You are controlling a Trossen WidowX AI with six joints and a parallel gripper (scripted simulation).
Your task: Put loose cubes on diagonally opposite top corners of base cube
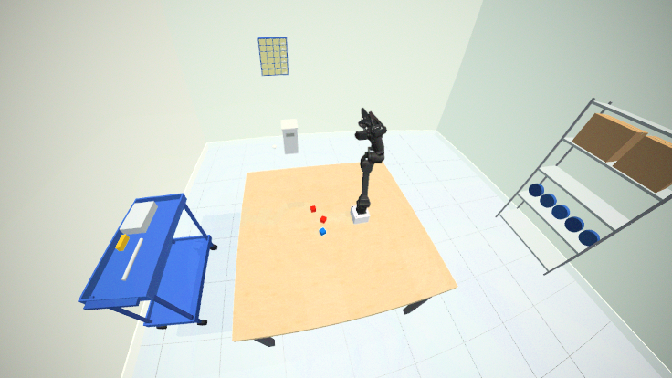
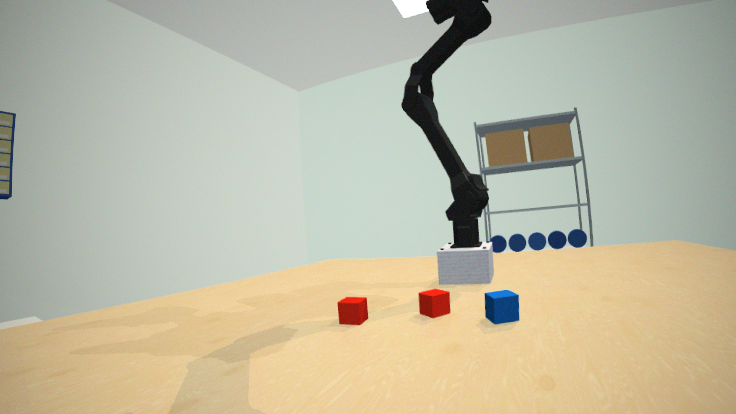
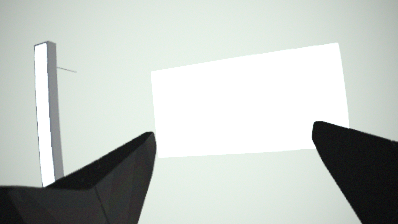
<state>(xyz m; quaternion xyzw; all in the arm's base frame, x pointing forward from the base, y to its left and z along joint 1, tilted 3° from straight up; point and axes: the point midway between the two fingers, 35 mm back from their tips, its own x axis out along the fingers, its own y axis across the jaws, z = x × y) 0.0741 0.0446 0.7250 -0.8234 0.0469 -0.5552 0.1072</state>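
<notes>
Right now my gripper tip is 170 mm short of the blue base cube, 30 mm to the right of it and 810 mm above it.
</notes>
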